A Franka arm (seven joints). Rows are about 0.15 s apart.
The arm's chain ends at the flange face. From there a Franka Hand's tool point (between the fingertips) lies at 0.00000 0.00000 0.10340 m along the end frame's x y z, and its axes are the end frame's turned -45 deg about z.
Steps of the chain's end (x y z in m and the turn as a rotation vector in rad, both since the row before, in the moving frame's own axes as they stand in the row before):
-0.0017 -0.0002 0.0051 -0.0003 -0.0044 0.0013
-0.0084 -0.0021 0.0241 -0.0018 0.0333 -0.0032
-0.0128 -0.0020 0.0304 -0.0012 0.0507 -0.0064
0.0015 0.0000 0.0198 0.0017 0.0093 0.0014
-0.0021 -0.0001 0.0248 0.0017 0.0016 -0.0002
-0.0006 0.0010 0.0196 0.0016 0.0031 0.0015
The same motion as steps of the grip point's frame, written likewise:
-0.0014 -0.0016 0.0051 0.0029 -0.0033 0.0013
-0.0021 -0.0049 0.0240 -0.0248 0.0223 -0.0032
-0.0040 -0.0067 0.0303 -0.0367 0.0350 -0.0064
0.0019 0.0016 0.0198 -0.0054 0.0078 0.0014
-0.0012 -0.0016 0.0248 0.0001 0.0023 -0.0002
-0.0008 0.0004 0.0196 -0.0011 0.0033 0.0015

